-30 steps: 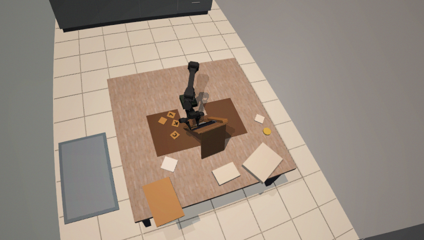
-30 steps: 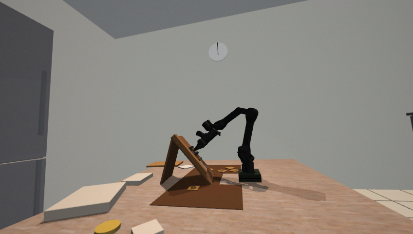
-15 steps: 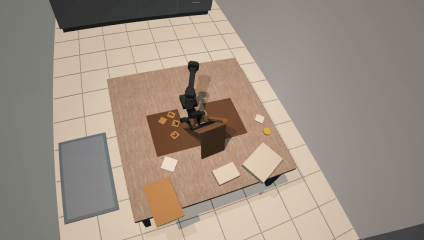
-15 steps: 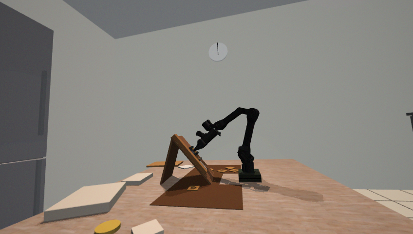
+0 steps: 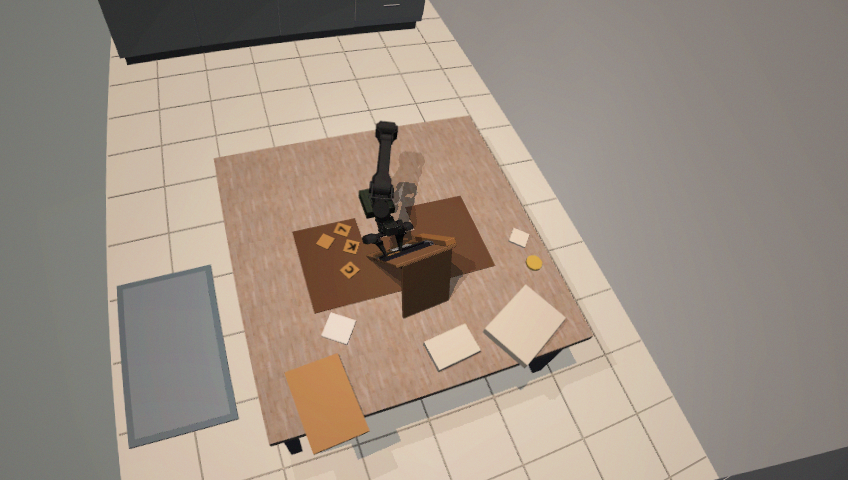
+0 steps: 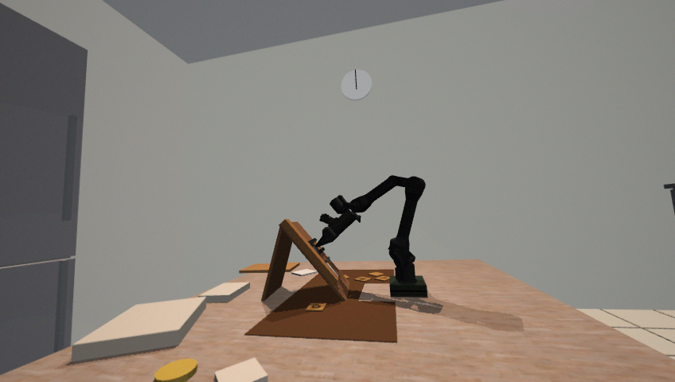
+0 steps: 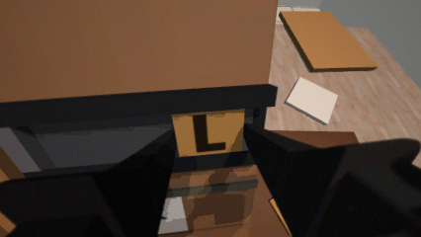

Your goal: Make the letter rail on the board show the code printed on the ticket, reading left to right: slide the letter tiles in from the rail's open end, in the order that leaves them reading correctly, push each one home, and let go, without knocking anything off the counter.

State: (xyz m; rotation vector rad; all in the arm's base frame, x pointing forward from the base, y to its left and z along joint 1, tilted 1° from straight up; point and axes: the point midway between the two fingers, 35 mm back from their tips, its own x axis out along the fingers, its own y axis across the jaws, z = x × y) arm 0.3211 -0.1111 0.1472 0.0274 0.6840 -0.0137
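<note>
Now: the white ticket 9 cm below my gripper tip, 8 cm to the left of it and 6 cm behind it. Also, from my gripper tip: c tile: 17 cm below, 14 cm to the right, 9 cm behind; cream slab: 37 cm ahead, 16 cm below, 7 cm to the left; orange panel: 43 cm to the right, 35 cm ahead, 16 cm below.
</note>
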